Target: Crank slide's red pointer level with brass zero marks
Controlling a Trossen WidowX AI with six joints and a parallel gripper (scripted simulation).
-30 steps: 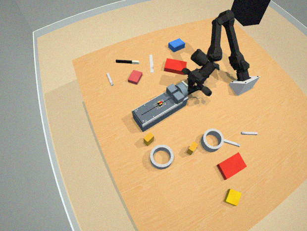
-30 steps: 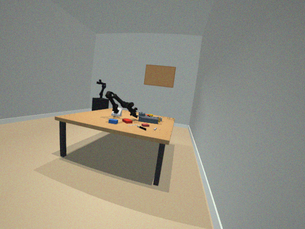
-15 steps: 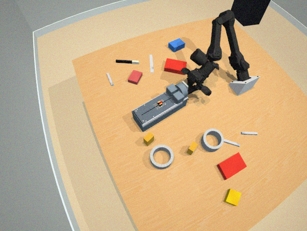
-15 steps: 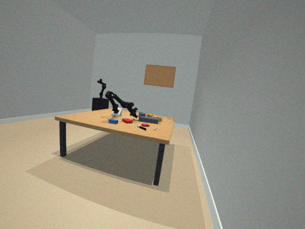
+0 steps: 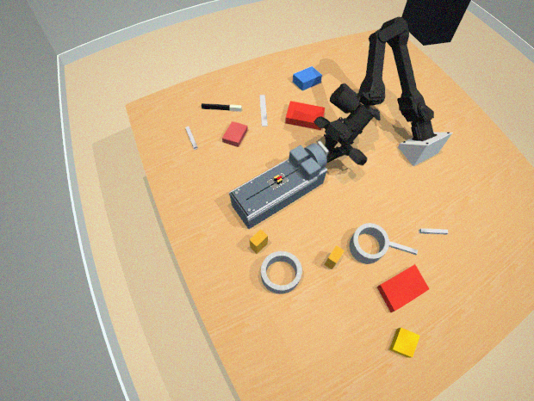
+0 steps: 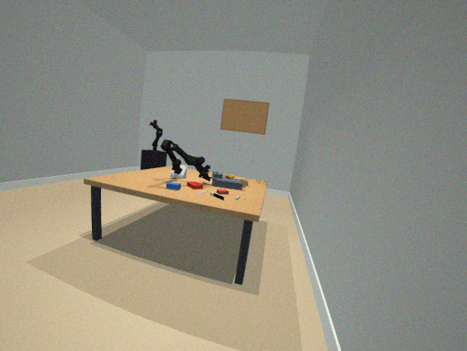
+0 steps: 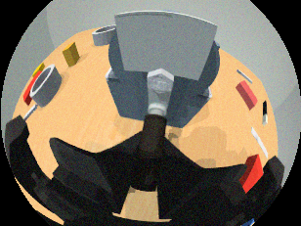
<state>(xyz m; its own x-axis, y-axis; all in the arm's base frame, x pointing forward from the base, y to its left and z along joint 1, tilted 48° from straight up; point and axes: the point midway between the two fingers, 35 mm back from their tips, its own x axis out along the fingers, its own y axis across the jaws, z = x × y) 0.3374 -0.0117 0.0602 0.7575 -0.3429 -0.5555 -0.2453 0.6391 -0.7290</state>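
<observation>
My gripper tip is now 30 mm below the dark crank handle and 20 mm past it. From my gripper tip the other things lie so: red block (210 mm to the right, 200 mm ahead, 20 mm below); red pointer (160 mm ahead, 50 mm above, 40 mm to the left); black marker (340 mm to the right, 190 mm ahead, 20 mm below).
</observation>
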